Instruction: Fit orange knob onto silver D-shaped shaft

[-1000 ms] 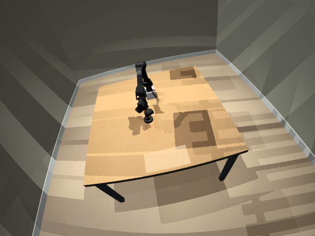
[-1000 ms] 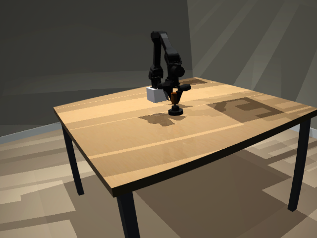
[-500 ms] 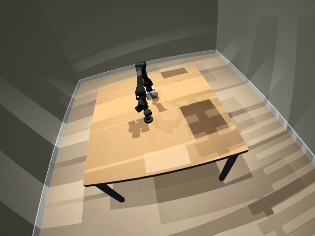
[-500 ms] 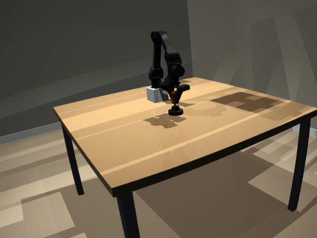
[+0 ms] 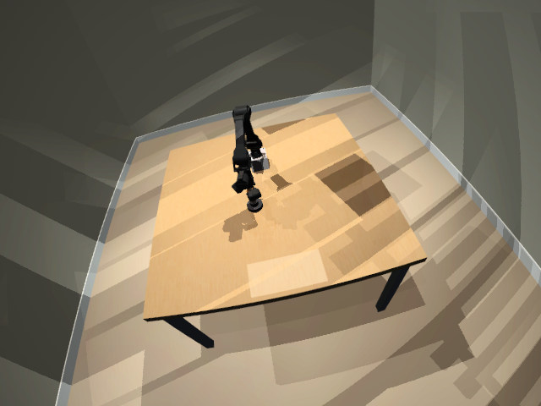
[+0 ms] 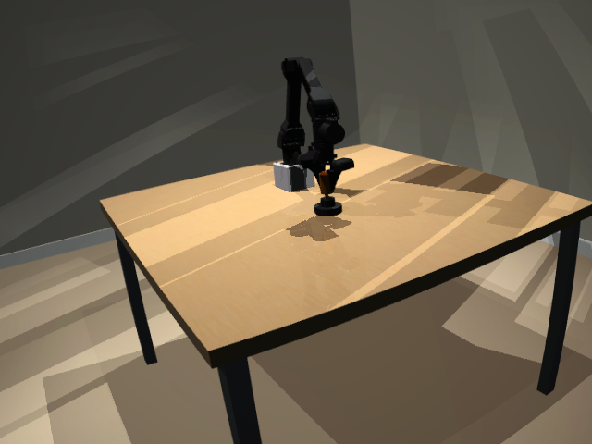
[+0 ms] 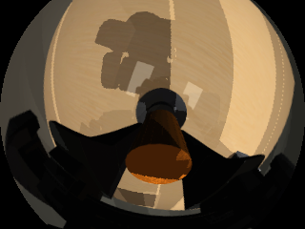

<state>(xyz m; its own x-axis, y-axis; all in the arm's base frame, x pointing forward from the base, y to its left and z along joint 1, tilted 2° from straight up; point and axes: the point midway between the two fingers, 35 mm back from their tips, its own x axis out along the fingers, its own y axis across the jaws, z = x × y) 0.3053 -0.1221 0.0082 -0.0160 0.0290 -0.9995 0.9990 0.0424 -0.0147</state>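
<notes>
The orange knob lies 30 mm above my gripper tip. Round my gripper tip: round pedestal 40 mm below.
</notes>
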